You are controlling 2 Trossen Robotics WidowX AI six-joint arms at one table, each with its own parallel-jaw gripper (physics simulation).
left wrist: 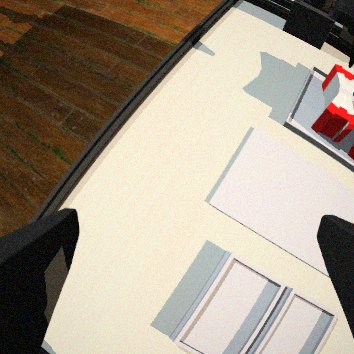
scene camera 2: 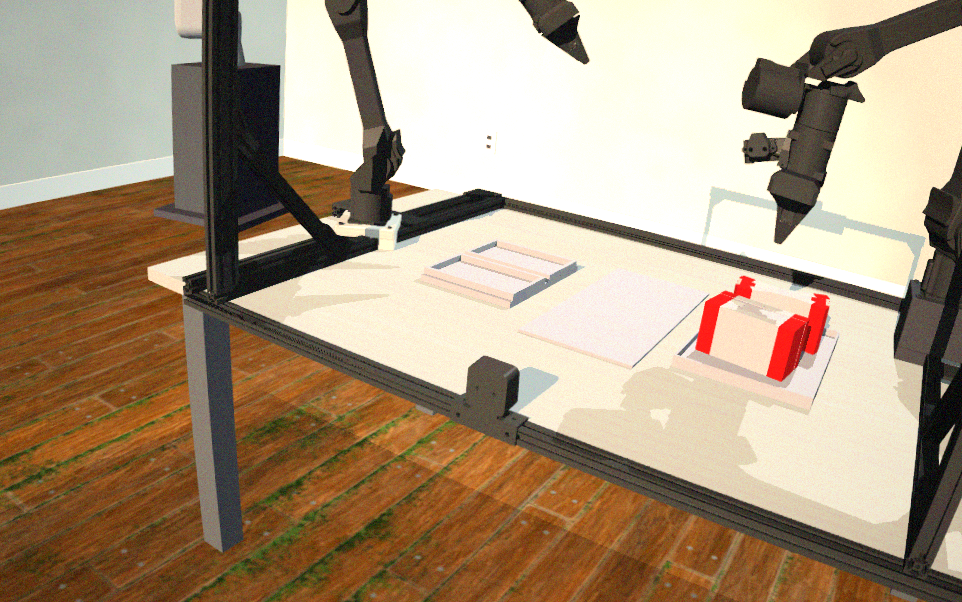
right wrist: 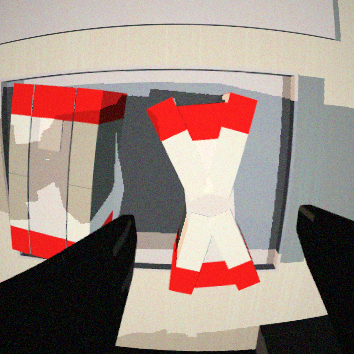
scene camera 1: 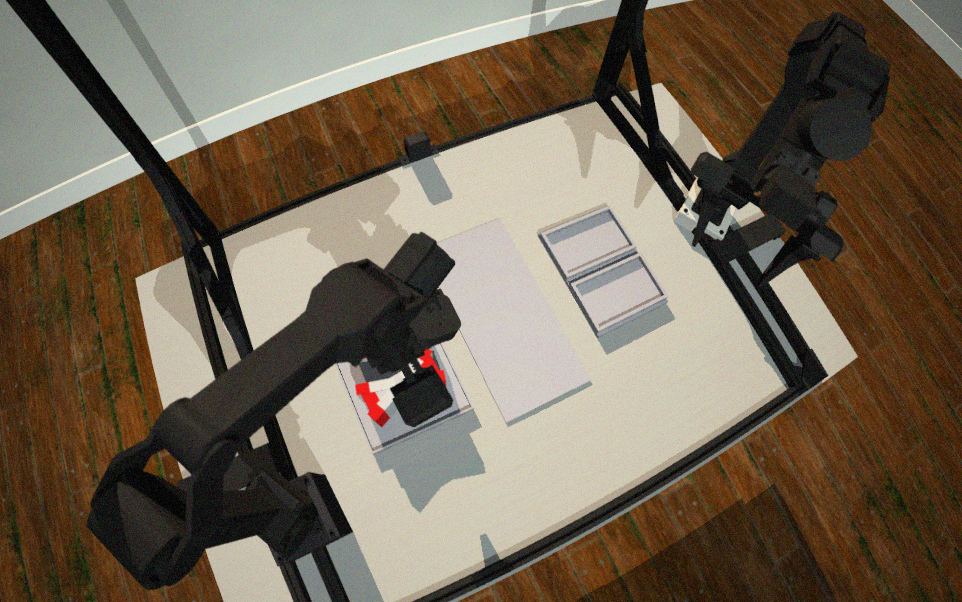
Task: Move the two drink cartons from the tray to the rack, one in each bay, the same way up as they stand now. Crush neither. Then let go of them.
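Places are measured from the left arm's base along level axes (x ahead, y left, z up), in metres.
Pixels of known places: left gripper, fingertip midpoint: (left wrist: pixel 203 225) (scene camera 2: pixel 584 61) (scene camera 1: pixel 726 266); right gripper, fingertip midpoint: (scene camera 2: pixel 780 238) (right wrist: pixel 218 222) (scene camera 1: pixel 407 363); left arm's base, origin of the base link: (scene camera 2: pixel 369 219); right arm's base, origin of the base link: (left wrist: pixel 317 1) (scene camera 2: pixel 945 296) (scene camera 1: pixel 293 518).
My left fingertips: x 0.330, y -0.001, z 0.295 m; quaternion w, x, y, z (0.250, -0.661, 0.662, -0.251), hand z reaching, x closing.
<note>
Ahead of a thing's pixels: the offset from my left fingertips to its top centre. "*": to the spot under its first point. Level surfaces: height alone.
A red-and-white carton @[dx +0.216, dy -0.372, dz -0.257 m] (scene camera 2: pixel 752 337) (right wrist: pixel 50 170) with straight sides stands in the tray @[dx +0.250, dy -0.337, dz -0.315 m] (scene camera 1: pixel 457 410) (scene camera 2: pixel 744 381) (right wrist: pixel 200 76); the right arm hides it in scene camera 1. The second carton @[dx +0.281, dy -0.290, dz -0.257 m] (scene camera 1: pixel 372 406) (scene camera 2: pixel 817 323) (left wrist: pixel 334 120) (right wrist: pixel 210 175) stands beside it in the tray, drawn in at the waist with flared red ends. My right gripper (scene camera 2: pixel 783 230) (right wrist: pixel 218 222) is open above the tray, its fingers to either side of the waisted carton in the wrist view, holding nothing. My left gripper (scene camera 1: pixel 729 264) (scene camera 2: pixel 583 58) (left wrist: pixel 203 225) is open, high up. The two-bay rack @[dx -0.100, dy -0.124, dz -0.311 m] (scene camera 1: pixel 633 314) (scene camera 2: pixel 468 289) (left wrist: pixel 206 299) holds no carton.
A flat pale board @[dz -0.327 m] (scene camera 1: pixel 510 319) (scene camera 2: pixel 617 319) (left wrist: pixel 280 195) (right wrist: pixel 165 12) lies between tray and rack. A small black block @[* dx -0.107, dy -0.539, dz -0.282 m] (scene camera 1: pixel 417 145) (scene camera 2: pixel 491 386) stands on the table frame's edge. Dark frame rails and uprights border the table.
</note>
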